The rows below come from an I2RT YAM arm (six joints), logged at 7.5 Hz.
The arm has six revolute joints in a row. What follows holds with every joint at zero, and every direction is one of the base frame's. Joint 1 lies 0.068 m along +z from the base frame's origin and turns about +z. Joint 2 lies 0.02 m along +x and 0.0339 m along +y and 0.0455 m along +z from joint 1 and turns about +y. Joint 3 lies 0.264 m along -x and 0.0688 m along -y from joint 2 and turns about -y. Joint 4 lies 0.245 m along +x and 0.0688 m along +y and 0.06 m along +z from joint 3 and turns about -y. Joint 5 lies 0.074 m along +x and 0.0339 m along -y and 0.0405 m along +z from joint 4 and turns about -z. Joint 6 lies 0.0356 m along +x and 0.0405 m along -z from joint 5 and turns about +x. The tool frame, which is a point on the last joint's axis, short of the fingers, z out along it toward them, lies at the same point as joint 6; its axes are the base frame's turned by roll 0, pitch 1.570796 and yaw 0 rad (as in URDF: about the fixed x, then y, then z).
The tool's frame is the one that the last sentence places.
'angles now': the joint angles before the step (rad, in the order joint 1, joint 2, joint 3, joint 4, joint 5, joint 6). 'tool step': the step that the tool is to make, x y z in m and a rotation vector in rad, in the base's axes. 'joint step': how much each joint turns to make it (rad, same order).
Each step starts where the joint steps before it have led.
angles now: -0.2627, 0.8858, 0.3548, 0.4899, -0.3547, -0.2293
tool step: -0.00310, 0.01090, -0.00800, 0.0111, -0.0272, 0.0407
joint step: 0.0512, -0.0104, -0.0499, 0.0697, 0.0100, 0.0186
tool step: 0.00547, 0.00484, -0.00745, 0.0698, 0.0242, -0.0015
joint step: 0.0351, 0.0458, -0.0106, 0.0411, 0.0354, 0.0681
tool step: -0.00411, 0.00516, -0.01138, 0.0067, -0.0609, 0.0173
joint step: 0.0231, 0.0277, -0.0714, 0.1634, 0.0059, 0.0174
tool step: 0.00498, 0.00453, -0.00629, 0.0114, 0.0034, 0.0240
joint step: 0.0265, 0.0597, -0.0084, 0.0665, 0.0029, 0.0112
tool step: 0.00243, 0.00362, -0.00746, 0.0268, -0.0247, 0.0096
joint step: 0.0213, 0.0703, -0.0262, 0.1266, 0.0132, 0.0301
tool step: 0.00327, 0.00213, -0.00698, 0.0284, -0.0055, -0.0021
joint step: 0.0151, 0.0701, -0.0139, 0.0945, 0.0192, 0.0286
